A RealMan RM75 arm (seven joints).
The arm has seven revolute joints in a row. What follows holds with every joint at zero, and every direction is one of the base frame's.
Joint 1 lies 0.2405 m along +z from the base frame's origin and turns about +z.
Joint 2 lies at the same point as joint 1 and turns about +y.
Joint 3 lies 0.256 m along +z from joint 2 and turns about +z.
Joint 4 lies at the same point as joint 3 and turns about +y.
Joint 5 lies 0.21 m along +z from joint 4 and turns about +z.
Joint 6 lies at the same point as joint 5 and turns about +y.
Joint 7 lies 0.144 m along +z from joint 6 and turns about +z.
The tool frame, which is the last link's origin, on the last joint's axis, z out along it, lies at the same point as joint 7; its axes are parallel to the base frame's.
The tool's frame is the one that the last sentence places.
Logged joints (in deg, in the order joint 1, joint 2, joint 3, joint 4, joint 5, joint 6, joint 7), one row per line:
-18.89 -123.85 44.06 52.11 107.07 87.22 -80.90
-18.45 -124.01 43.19 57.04 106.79 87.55 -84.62
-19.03 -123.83 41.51 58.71 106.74 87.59 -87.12
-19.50 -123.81 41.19 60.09 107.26 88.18 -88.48
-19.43 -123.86 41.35 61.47 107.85 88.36 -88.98
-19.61 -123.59 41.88 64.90 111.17 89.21 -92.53
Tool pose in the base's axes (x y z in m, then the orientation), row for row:
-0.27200 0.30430 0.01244 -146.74 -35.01 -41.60
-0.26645 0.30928 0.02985 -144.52 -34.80 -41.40
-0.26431 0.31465 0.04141 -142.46 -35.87 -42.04
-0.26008 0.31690 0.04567 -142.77 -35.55 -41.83
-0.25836 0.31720 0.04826 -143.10 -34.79 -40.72
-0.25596 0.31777 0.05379 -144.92 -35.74 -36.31
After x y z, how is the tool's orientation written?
As a rotation vector, in degrees.
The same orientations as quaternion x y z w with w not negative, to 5 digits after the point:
-0.91803 -0.21903 -0.26026 0.20373
-0.91313 -0.21988 -0.26158 0.22233
-0.90617 -0.22817 -0.26741 0.23511
-0.90751 -0.22597 -0.26589 0.23378
-0.91028 -0.22130 -0.25903 0.23519
-0.91850 -0.22652 -0.23013 0.22822

